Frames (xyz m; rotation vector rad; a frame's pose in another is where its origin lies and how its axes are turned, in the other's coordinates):
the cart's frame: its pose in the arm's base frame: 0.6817 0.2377 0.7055 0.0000 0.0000 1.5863
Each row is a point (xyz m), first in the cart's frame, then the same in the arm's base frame.
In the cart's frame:
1: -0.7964 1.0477 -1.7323
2: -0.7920 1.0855 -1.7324
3: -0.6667 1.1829 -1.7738
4: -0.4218 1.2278 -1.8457
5: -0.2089 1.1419 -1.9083
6: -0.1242 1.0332 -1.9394
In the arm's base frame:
1: -0.3535 -0.5748 -1.0268
2: -0.3914 -0.5710 -1.0269
3: -0.4907 -0.4473 -1.0683
4: -0.5394 -0.2031 -1.1402
5: -0.4568 0.0111 -1.2028
6: -0.3495 0.0975 -1.2339

